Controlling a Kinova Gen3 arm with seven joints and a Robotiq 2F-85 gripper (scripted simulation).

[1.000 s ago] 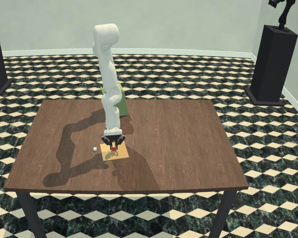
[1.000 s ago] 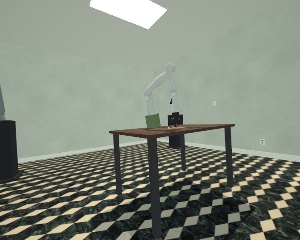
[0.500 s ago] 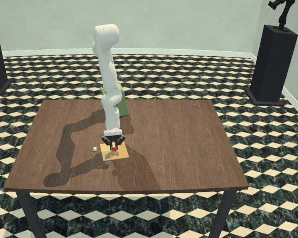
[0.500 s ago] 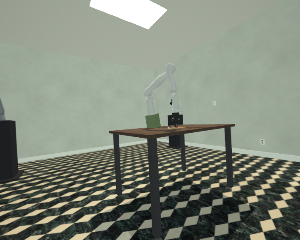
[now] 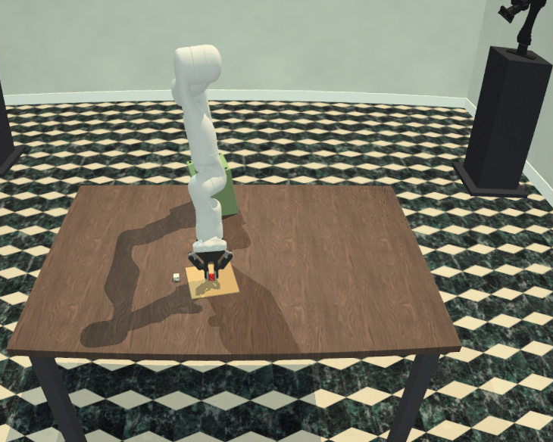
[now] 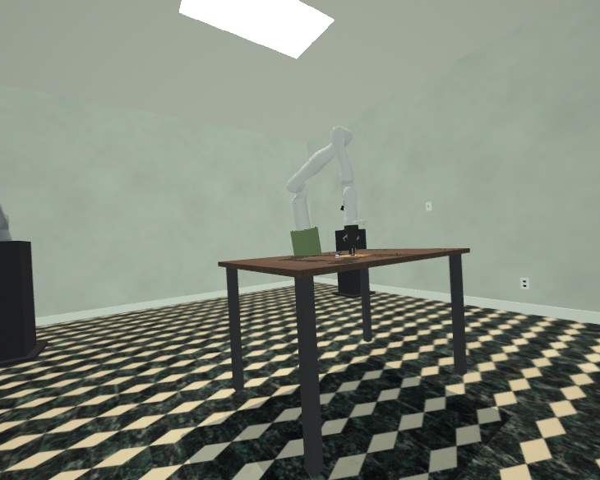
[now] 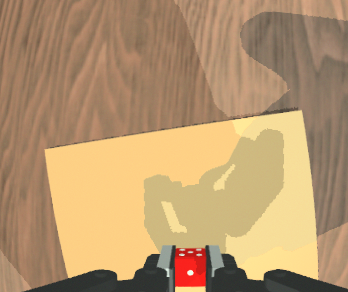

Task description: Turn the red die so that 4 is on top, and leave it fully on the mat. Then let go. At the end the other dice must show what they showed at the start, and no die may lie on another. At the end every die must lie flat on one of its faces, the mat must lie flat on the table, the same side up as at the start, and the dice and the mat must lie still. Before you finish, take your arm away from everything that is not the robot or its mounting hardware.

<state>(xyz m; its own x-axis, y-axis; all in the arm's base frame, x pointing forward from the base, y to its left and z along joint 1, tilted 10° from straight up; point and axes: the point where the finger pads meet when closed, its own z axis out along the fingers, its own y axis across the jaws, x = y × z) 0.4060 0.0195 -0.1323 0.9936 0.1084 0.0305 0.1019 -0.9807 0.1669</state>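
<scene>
My hand is 10 mm above the red die. The rest, counted from my hand: mat 20 mm below; white die 110 mm to the right, 20 mm below; blue die 90 mm behind, 20 mm to the right, 20 mm below.
</scene>
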